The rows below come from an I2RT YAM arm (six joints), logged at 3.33 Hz.
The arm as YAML. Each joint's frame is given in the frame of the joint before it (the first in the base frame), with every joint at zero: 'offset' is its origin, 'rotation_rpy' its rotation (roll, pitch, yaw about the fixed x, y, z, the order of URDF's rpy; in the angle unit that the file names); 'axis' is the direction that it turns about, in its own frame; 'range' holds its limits. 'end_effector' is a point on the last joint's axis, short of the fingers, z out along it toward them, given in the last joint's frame.
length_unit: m
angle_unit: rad
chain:
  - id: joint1
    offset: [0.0, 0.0, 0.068]
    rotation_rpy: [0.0, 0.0, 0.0]
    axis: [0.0, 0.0, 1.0]
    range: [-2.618, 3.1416]
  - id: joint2
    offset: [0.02, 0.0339, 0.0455]
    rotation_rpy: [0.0, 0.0, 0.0]
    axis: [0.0, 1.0, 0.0]
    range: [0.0, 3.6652]
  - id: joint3
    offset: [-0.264, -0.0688, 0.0]
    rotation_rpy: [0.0, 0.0, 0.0]
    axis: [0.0, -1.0, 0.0]
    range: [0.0, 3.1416]
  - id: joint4
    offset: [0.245, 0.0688, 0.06]
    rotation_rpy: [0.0, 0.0, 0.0]
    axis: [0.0, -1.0, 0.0]
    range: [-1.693, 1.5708]
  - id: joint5
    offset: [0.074, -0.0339, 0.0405]
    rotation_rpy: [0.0, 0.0, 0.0]
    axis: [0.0, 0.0, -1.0]
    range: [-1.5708, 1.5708]
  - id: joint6
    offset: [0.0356, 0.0, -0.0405]
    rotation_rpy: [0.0, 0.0, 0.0]
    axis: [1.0, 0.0, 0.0]
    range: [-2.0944, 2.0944]
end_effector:
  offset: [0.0, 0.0, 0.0]
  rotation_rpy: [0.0, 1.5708, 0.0]
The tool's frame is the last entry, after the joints.
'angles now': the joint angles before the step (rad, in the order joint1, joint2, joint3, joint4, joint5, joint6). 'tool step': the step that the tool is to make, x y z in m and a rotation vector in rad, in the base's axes. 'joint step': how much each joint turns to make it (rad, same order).
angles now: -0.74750 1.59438 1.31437 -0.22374 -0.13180 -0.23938
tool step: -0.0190 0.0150 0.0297 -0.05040 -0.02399 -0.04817
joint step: -0.00021 -0.10108 -0.00021 -0.04861 0.05208 0.00373
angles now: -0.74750 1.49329 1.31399 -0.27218 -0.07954 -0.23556
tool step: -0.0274 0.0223 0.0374 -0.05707 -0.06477 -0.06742
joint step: -0.00037 -0.13337 0.00135 -0.04698 0.06068 0.02862
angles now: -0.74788 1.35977 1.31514 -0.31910 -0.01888 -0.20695
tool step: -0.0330 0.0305 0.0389 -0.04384 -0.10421 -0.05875
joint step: 0.00632 -0.14815 0.01199 -0.05410 0.05020 0.05642
